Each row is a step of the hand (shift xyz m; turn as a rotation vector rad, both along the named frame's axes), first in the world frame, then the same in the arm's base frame.
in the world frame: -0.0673 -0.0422 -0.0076 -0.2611 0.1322 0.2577
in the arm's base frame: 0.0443 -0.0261 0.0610 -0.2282 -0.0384 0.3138
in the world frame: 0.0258 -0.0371 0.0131 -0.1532 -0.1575 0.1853
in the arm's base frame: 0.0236 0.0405 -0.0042 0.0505 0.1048 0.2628
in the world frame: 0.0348 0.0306 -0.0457 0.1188 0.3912 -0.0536
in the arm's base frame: -0.0052 -0.0239 -0.0603 -0.3160 -0.1398 -0.2250
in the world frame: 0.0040 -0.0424 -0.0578 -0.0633 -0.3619 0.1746
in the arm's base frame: 0.0656 -0.0179 -0.0231 0.2258 0.2412 0.2373
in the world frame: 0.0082 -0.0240 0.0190 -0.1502 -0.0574 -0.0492
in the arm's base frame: 0.0104 0.0283 0.0097 0.0838 -0.0962 0.1095
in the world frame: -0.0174 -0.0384 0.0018 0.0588 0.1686 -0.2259
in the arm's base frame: 0.0331 0.0080 0.0249 -0.0334 -0.1928 -0.2113
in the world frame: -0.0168 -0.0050 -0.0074 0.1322 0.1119 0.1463
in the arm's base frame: 0.0091 -0.0127 0.0109 -0.1788 0.1270 -0.0573
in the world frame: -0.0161 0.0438 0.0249 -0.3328 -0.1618 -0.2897
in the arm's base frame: -0.0493 -0.0121 0.0150 0.3073 -0.3199 0.1552
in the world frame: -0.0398 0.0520 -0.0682 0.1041 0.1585 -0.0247
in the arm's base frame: -0.0074 -0.0926 -0.0177 -0.1300 -0.0257 -0.1378
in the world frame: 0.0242 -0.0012 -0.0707 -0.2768 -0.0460 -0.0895
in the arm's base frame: 0.0355 -0.0330 -0.0569 0.1025 -0.2031 0.1871
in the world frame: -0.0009 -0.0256 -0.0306 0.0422 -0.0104 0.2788
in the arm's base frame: 0.0376 -0.0098 -0.0090 -0.1357 0.2178 0.1174
